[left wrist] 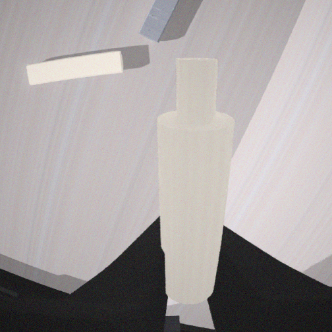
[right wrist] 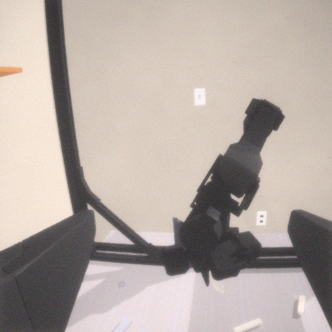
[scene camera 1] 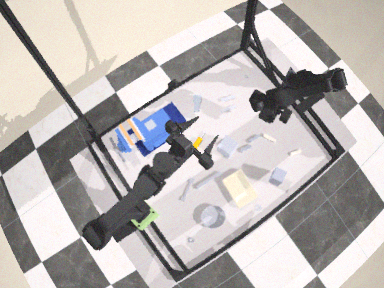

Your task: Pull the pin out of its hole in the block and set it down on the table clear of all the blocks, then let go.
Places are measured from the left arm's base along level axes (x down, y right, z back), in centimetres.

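Where they show: right gripper, fingertip midpoint: [scene camera 1: 208, 125]; left arm's base at its link origin: [scene camera 1: 292, 80]; right arm's base at its link origin: [scene camera 1: 139, 212].
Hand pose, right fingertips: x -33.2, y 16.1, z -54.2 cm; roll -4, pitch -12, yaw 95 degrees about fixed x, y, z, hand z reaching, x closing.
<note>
Each offset is from my right fingertips to the centre of the thing. "*": to the spot under its first point.
My left gripper [scene camera 1: 270, 118] [left wrist: 183, 226] [right wrist: 209, 284] is shut on a cream pin, at the upper right of the table in the scene view. The pin [left wrist: 195, 170] [right wrist: 216, 285] has a wide body and a narrower end; it is out of any hole and shows against the table beyond it. My right gripper [scene camera 1: 207, 128] is open and empty, above the middle of the table. A pale blue-grey block @(dx +39.3, dy -4.6, dz +10.4 cm) [scene camera 1: 227, 146] and a smaller one @(dx +38.3, dy -30.3, dz +9.9 cm) [scene camera 1: 278, 176] stand on the table. I cannot tell which block has the hole.
Cream bars @(dx +41.8, dy -19.1, dz +25.1 cm) [scene camera 1: 269, 137] [left wrist: 75, 68] @(dx +41.8, dy -33.4, dz +25.7 cm) [scene camera 1: 295, 152] and blue-grey bars @(dx +41.8, dy -12.9, dz +21.0 cm) [scene camera 1: 255, 137] @(dx +41.7, dy -11.9, dz +14.9 cm) [scene camera 1: 244, 148] lie near the blocks. A cream box @(dx +41.1, dy -18.7, dz -2.3 cm) [scene camera 1: 239, 188], a grey round container @(dx +41.3, dy -15.3, dz -18.5 cm) [scene camera 1: 212, 216], a yellow piece @(dx +41.4, dy +7.6, dz +6.4 cm) [scene camera 1: 198, 142] and a blue assembly @(* dx +33.8, dy +24.4, dz +2.5 cm) [scene camera 1: 159, 123] are on the table. A black frame [scene camera 1: 255, 226] edges it.
</note>
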